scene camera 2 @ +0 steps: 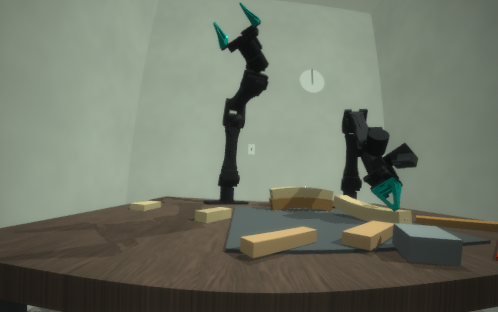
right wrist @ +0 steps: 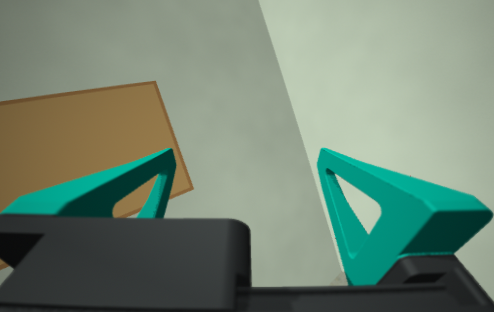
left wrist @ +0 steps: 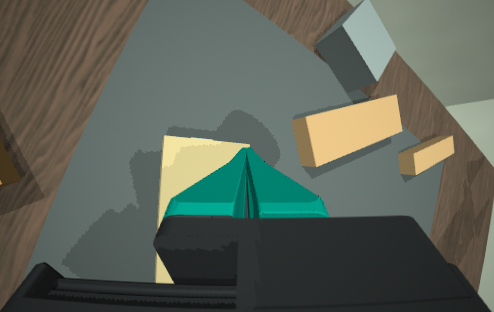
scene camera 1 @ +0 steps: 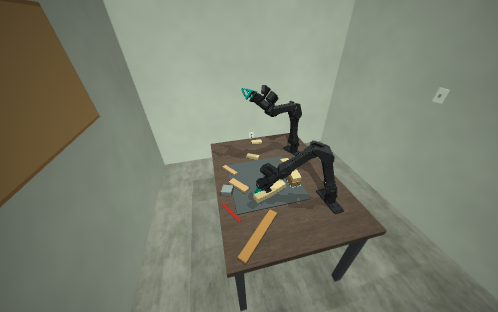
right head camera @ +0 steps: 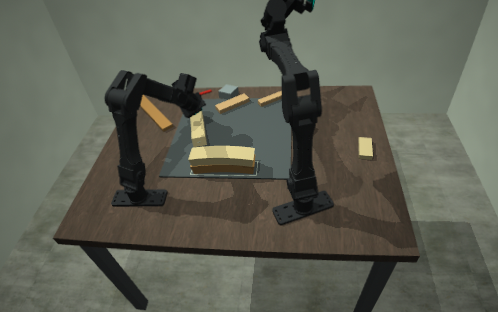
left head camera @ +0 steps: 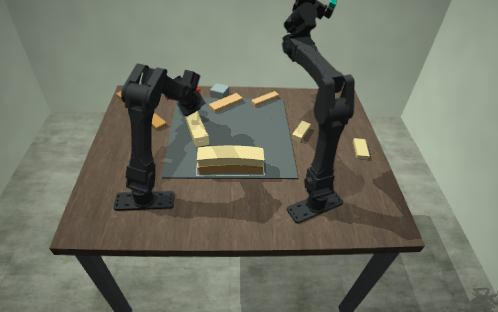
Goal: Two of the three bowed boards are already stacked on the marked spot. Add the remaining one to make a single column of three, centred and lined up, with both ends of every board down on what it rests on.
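Places are measured from the left arm's base along level axes (x ahead, y left, z up), in centimetres.
Where they show: left gripper, between the fingertips: (scene camera 2: 396,209) (left wrist: 246,155) (scene camera 1: 254,193) (right head camera: 200,109) (left head camera: 196,107); right gripper, between the fingertips: (scene camera 2: 226,12) (right wrist: 246,156) (scene camera 1: 244,89); left arm's base, origin of its link: (scene camera 1: 329,200) (right head camera: 139,198) (left head camera: 144,201); right arm's base, origin of its link: (scene camera 2: 226,203) (scene camera 1: 293,151) (right head camera: 303,208) (left head camera: 315,206).
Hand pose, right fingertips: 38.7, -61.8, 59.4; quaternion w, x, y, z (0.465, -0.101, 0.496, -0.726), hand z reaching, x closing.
Each offset is from my right fingertips to the centre of the thing, as dx, dy, dz.
A pale bowed board {-25.0, +31.8, -52.9} (left head camera: 230,154) (right head camera: 221,154) (scene camera 2: 301,192) lies on a brown bowed board {-25.0, +31.9, -56.7} (left head camera: 230,170) (scene camera 2: 301,203) at the mat's front; both arch upward, lined up. The loose pale bowed board {-3.5, +44.8, -55.5} (left head camera: 201,134) (right head camera: 198,133) (scene camera 1: 272,191) (scene camera 2: 360,208) (left wrist: 175,165) lies askew on the mat behind the stack's left end. Its middle looks lower than its ends in scene camera 2. My left gripper (left wrist: 246,155) (scene camera 2: 396,208) is shut and empty, tips at the loose board's far end; whether they touch is unclear. My right gripper (right wrist: 246,156) (scene camera 2: 228,14) is open and empty, raised high.
A grey block {+23.6, +34.2, -57.2} (left head camera: 219,90) (scene camera 2: 427,243) and two orange blocks {+14.8, +31.6, -57.7} (left head camera: 226,102) {+17.5, +13.1, -57.8} (left head camera: 265,98) lie at the back. A long orange plank {+12.8, +70.3, -58.5} (scene camera 1: 257,237) and a red stick {+24.8, +51.6, -59.1} (scene camera 1: 231,212) lie beyond the mat's left side. Two short pale blocks {-5.8, +0.5, -58.1} (left head camera: 301,131) {-17.0, -22.6, -58.4} (left head camera: 361,149) lie right of the mat.
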